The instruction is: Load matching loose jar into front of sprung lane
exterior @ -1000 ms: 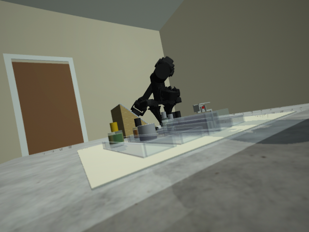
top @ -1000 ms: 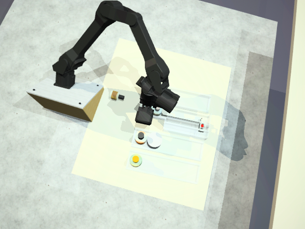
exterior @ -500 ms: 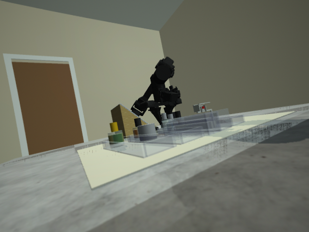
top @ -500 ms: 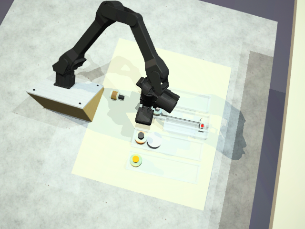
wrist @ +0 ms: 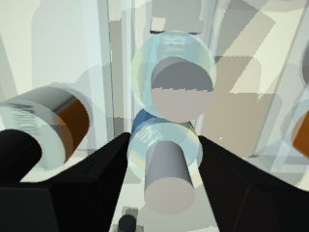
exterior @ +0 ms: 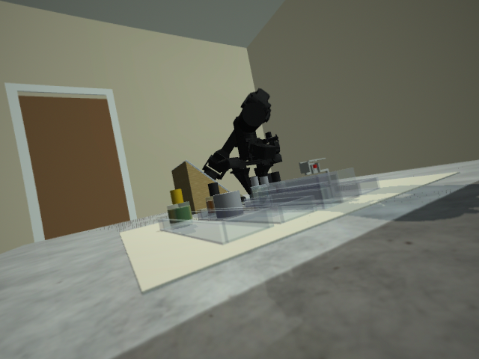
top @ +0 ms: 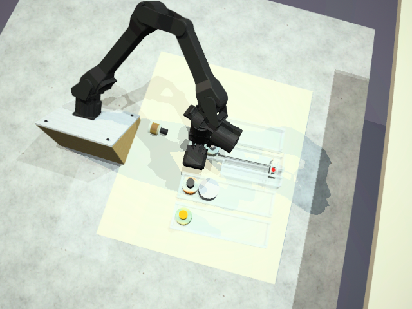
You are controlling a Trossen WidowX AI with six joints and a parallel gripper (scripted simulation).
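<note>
Right now the grey puck is 13 cm to the right of my gripper tip, 6 cm ahead of it and 1 cm below it. Round my gripper tip: sprung lane: 15 cm ahead, 2 cm to the right, 2 cm below; red mark: 23 cm ahead, 4 cm above, 3 cm to the right.
</note>
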